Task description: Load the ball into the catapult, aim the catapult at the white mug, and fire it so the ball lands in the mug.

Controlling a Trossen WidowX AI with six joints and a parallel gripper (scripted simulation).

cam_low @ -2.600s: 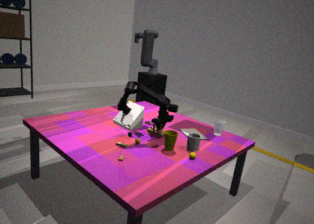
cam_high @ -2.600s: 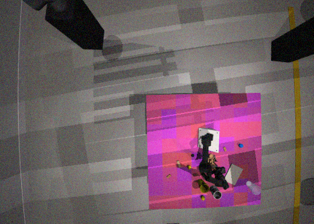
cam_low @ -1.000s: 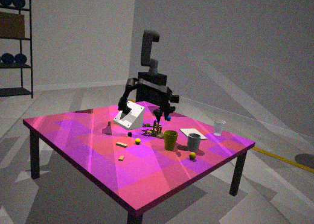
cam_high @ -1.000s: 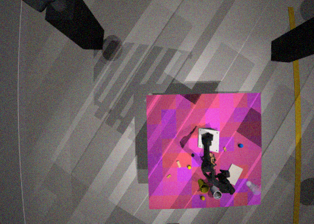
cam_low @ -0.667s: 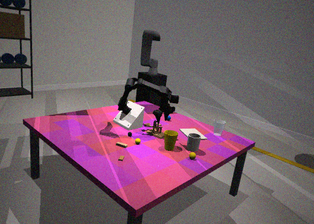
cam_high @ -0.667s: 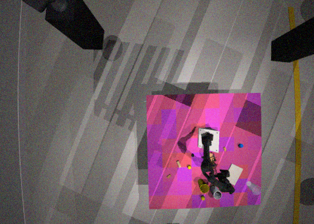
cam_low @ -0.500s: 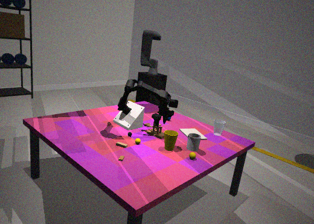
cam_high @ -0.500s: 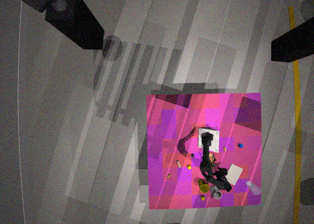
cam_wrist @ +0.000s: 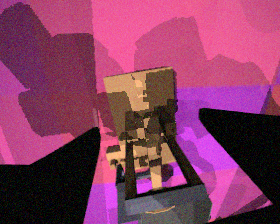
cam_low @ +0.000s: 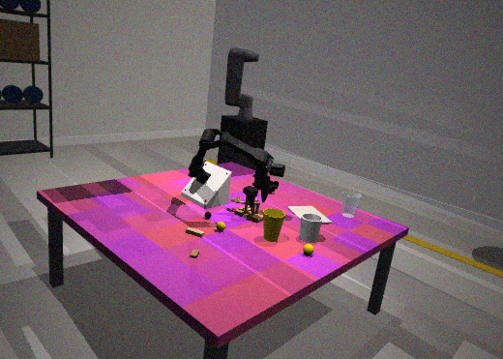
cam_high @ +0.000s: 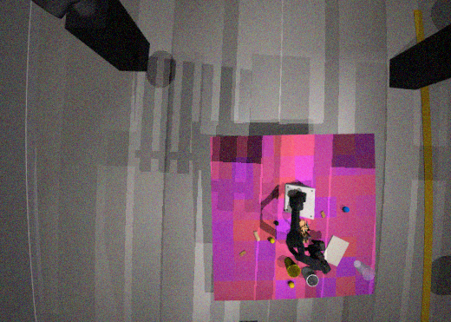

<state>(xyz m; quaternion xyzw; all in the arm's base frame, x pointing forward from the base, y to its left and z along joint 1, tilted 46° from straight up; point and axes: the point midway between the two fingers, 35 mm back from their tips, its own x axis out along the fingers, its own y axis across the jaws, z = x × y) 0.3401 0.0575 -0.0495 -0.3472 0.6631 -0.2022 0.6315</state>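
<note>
Right now the black ball is 100 mm behind my gripper tip, 210 mm to the right of it and 50 mm below it. Round my gripper tip: yellow cup 200 mm ahead, 90 mm to the right, 40 mm below; then white mug 280 mm ahead, 60 mm to the left, 40 mm below; then wooden catapult 70 mm behind, 20 mm below.
</note>
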